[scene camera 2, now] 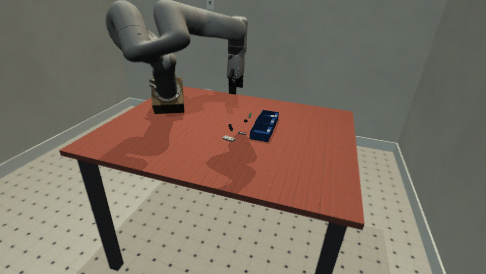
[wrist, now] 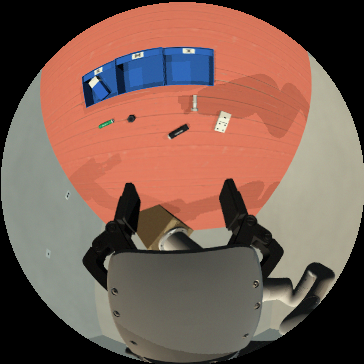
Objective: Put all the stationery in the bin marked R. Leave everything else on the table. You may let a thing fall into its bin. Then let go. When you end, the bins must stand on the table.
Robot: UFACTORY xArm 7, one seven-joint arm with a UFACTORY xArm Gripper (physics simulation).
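Places are measured from the arm's base along level axes (x ahead, y left, z up), in centimetres.
Pixels of known places: gripper, between the fingertips: (scene camera 2: 235, 90) (wrist: 179, 189); arm's base, origin of its link: (scene camera 2: 167, 91) (wrist: 172, 239).
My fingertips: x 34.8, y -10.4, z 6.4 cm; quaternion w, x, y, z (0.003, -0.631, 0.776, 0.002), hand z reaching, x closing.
Note:
For each thing: its top centre in the pictures, then the offset to it from my fingertips. "pt": a spot on its surface instead.
- blue eraser with a white end, centre of its top: (wrist: 97, 87) dz -16.9, dx +15.3, dy +13.3 cm
- bin marked R, a spot on its surface: (wrist: 89, 98) (scene camera 2: 265, 113) pt dz -16.9, dx +14.0, dy +16.1 cm
- green battery, centre of its top: (wrist: 104, 124) (scene camera 2: 249, 114) dz -17.9, dx +5.9, dy +15.7 cm
- black nut, centre of its top: (wrist: 130, 118) (scene camera 2: 245, 120) dz -18.1, dx +4.3, dy +9.3 cm
- black battery, centre of its top: (wrist: 177, 132) (scene camera 2: 230, 125) dz -17.5, dx -1.9, dy +0.3 cm
- bolt, centre of its top: (wrist: 194, 103) (scene camera 2: 242, 131) dz -17.6, dx +4.0, dy -4.5 cm
- domino, centre of its top: (wrist: 222, 121) (scene camera 2: 228, 137) dz -18.2, dx -1.3, dy -10.0 cm
- middle bin, centre of its top: (wrist: 137, 69) (scene camera 2: 265, 119) dz -14.3, dx +14.0, dy +3.5 cm
A blue eraser with a white end (wrist: 99, 88) lies tilted inside the bin marked R (wrist: 89, 98) (scene camera 2: 271, 113), the leftmost of three joined blue bins in the wrist view. The bin stands on the table; its small label is blurred. My gripper (scene camera 2: 234, 90) (wrist: 179, 189) is open and empty, high above the table on the robot-base side of the bins, well apart from the eraser. No other stationery shows on the table.
Between gripper and bins lie a green battery (scene camera 2: 250, 115) (wrist: 106, 123), a black nut (scene camera 2: 245, 120) (wrist: 131, 118), a black battery (scene camera 2: 230, 127) (wrist: 178, 131), a bolt (scene camera 2: 242, 133) (wrist: 194, 103) and a domino (scene camera 2: 229, 138) (wrist: 223, 122). The middle bin (wrist: 144, 72) and right bin (wrist: 188, 67) look empty.

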